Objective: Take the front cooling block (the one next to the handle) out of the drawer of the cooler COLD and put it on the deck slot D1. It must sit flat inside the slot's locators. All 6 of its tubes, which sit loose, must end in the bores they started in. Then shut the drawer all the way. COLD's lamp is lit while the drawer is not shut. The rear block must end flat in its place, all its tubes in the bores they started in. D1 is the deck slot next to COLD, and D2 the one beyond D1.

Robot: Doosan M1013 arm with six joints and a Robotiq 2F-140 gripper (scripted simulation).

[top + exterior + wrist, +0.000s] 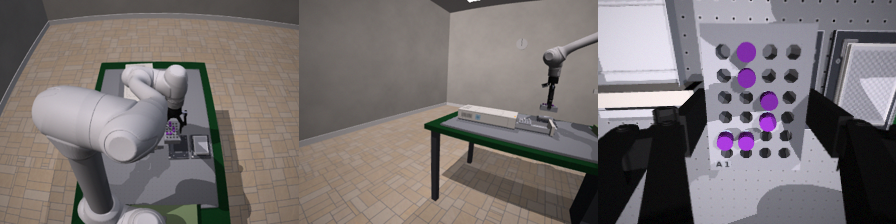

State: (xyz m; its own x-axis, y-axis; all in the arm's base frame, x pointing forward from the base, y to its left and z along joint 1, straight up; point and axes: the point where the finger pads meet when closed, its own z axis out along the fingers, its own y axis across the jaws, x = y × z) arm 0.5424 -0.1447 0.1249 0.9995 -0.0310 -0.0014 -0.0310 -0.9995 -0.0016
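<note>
The deck slot D1 is 10 mm behind my hand, 50 mm to the right of it and 170 mm below it. From my hand the other things lie so: drawer: 90 mm ahead, 180 mm to the left, 130 mm below; cooling block: 30 mm below; pale well plate: 20 mm behind, 180 mm to the right, 150 mm below.
</note>
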